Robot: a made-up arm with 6 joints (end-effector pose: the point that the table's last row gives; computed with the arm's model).
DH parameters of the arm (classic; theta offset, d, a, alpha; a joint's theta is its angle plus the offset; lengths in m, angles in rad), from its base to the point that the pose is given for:
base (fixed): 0 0.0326 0 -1.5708
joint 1: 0 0.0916 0.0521 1.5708
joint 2: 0 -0.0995 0.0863 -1.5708
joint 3: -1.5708 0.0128 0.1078 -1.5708
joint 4: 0 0.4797 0.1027 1.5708
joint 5: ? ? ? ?
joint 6: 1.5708 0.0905 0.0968 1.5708
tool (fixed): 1.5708 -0.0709 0 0
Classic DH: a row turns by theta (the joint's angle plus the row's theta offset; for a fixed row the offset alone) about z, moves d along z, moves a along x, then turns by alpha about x.
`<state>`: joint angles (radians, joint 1 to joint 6).
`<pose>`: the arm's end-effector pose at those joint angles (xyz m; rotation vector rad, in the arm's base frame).
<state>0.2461 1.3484 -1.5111 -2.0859 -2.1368 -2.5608</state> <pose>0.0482 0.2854 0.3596 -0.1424 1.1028 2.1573</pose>
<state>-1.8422 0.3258 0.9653 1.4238 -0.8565 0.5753</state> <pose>0.4316 0.2702 0.7853 1.7313 -1.3885 0.6091</pose>
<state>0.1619 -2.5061 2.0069 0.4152 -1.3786 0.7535</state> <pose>-0.1089 0.1055 -0.8241 0.6869 -0.7480 -2.9598</pose>
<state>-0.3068 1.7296 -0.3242 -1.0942 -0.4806 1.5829</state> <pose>-0.1149 0.7924 0.0944 0.3712 -0.1174 2.3024</pose>
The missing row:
joint 5: 0 0.0469 -0.1141 -1.5708
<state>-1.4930 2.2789 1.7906 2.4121 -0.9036 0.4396</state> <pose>0.8081 0.0966 0.0237 0.4468 -1.0080 0.0089</pose>
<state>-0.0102 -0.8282 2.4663 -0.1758 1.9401 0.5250</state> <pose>0.0971 0.0898 -0.3753 -0.2335 -1.9076 -0.1167</pose>
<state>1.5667 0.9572 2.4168 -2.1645 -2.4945 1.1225</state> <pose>-0.3586 -0.1006 0.4301 -1.7330 -0.7276 0.2619</pose>
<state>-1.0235 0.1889 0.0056 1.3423 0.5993 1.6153</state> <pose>0.1966 0.3445 0.5428 2.2107 0.7776 1.1350</pose>
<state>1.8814 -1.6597 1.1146 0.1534 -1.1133 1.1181</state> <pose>-0.6544 -0.4974 0.1715 -0.7233 0.3618 -1.5089</pose>
